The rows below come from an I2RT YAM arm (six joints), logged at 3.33 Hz.
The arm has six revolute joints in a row. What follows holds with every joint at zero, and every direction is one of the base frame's. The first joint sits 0.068 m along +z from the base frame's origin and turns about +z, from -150 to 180 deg. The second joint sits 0.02 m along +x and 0.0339 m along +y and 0.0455 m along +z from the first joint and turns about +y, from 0 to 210 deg. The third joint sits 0.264 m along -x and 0.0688 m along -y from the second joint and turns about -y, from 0 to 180 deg. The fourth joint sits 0.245 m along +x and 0.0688 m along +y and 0.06 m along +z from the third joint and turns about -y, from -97 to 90 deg. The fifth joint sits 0.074 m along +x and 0.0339 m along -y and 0.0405 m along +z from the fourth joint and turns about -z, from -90 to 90 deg. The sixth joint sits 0.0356 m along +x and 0.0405 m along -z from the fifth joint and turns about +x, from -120 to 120 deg. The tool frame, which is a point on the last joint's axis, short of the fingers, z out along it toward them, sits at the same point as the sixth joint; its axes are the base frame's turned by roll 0, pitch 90 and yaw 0 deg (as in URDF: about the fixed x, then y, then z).
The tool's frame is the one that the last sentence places.
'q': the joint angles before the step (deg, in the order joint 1, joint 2, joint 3, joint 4, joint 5, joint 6). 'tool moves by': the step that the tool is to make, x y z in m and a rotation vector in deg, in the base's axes. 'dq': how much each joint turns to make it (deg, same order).
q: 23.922, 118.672, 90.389, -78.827, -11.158, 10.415
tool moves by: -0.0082, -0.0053, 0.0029, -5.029, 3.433, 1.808
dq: 0.111, -0.008, -0.047, -5.229, 3.584, -0.523
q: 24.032, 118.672, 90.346, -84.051, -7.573, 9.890
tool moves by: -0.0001, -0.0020, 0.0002, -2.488, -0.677, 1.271
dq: -0.005, -0.025, -0.022, -0.419, 2.843, -0.201
